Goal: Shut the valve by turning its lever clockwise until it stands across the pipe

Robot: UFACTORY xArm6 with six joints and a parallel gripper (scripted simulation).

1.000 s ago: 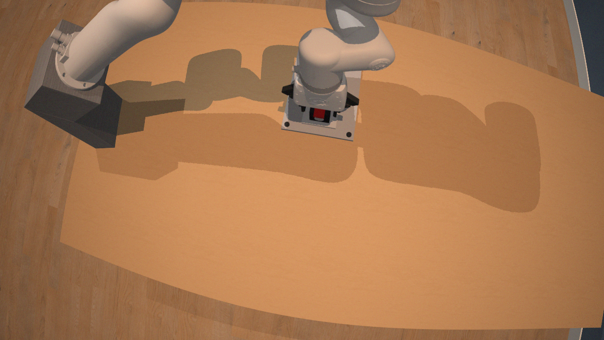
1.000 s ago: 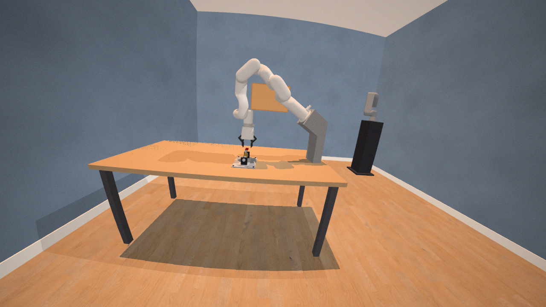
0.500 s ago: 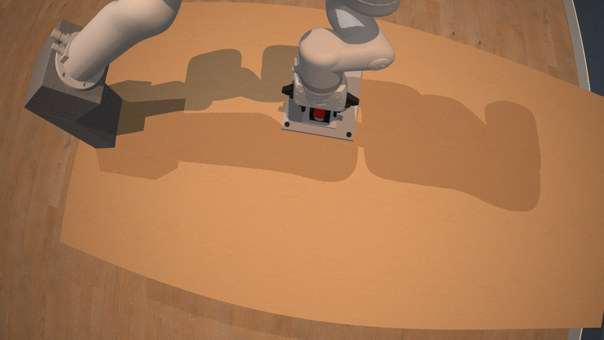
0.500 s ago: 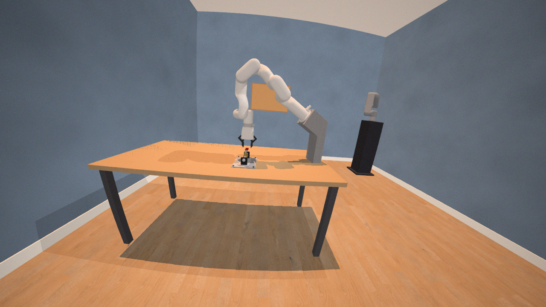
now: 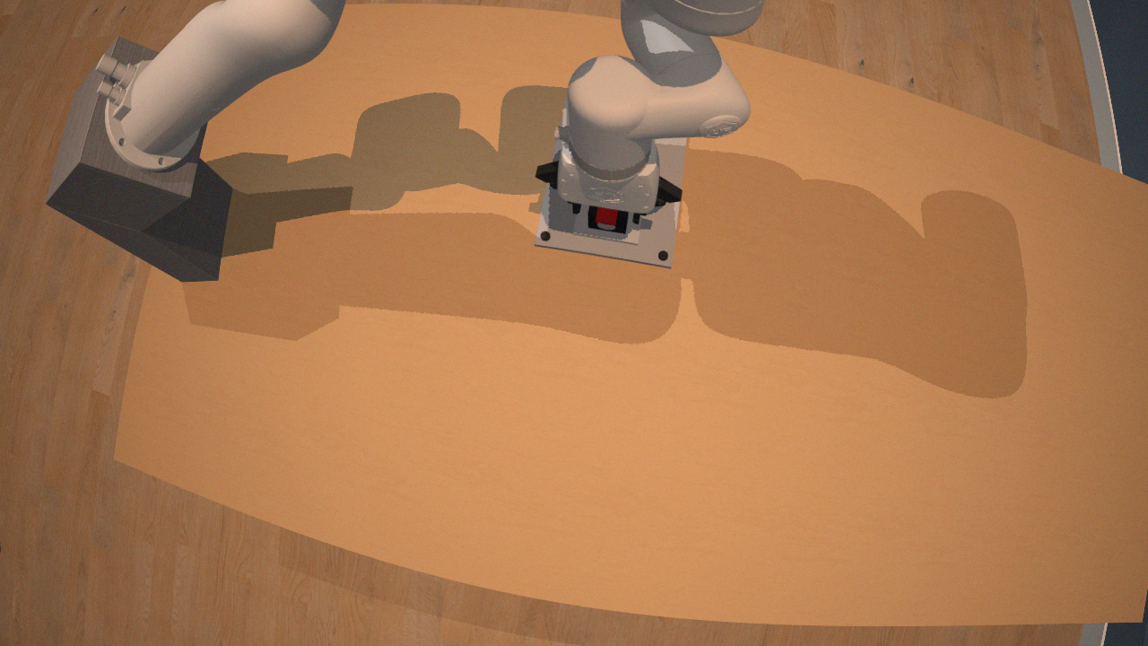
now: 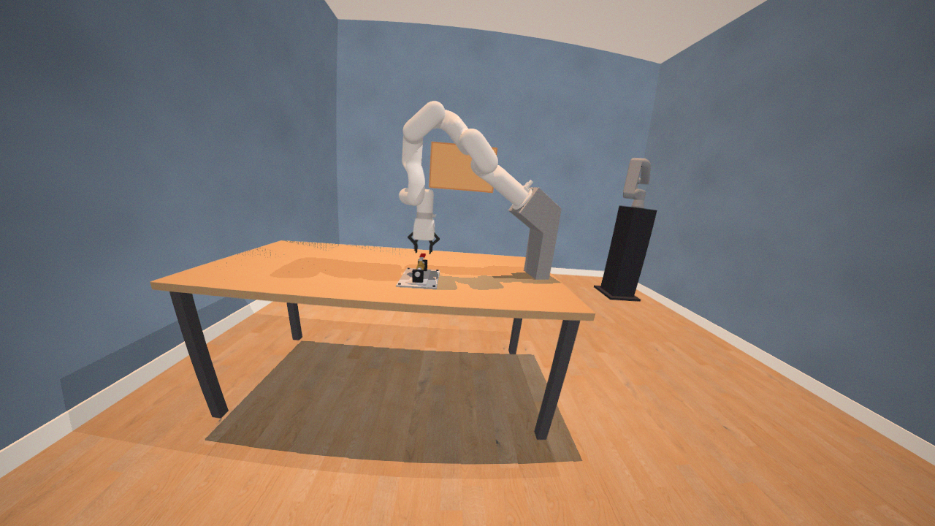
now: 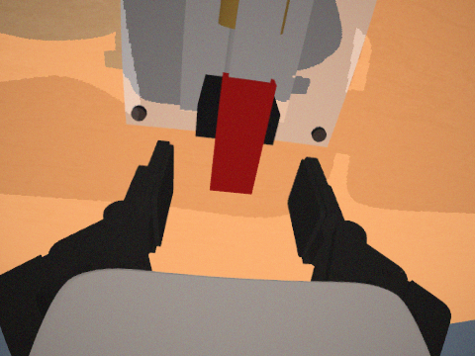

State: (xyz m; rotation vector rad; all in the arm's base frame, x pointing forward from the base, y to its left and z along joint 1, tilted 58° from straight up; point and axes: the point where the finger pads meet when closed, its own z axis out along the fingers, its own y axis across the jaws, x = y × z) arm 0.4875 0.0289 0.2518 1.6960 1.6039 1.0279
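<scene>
Now: hand 5 cm to the right of the lever and 2 cm above it.
</scene>
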